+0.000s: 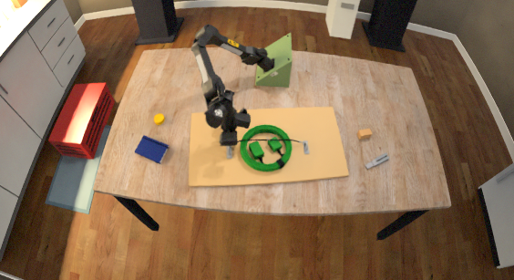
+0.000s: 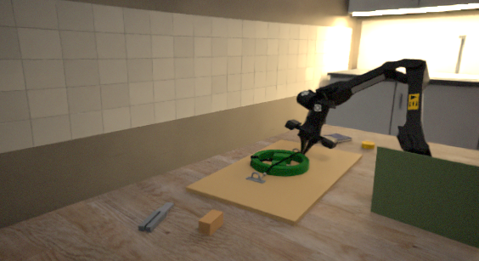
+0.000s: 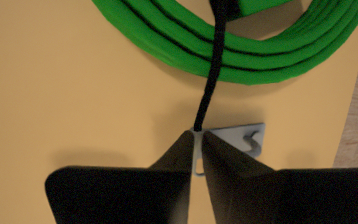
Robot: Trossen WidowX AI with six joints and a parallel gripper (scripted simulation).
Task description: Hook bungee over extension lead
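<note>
The coiled extension lead is 140 mm to the left of my hand, 30 mm below it and 20 mm ahead of it. From my hand the other things lie so: grey clamp (610 mm to the left, 60 mm ahead, 50 mm below); yellow disc (340 mm to the right, 100 mm behind, 50 mm below).
</note>
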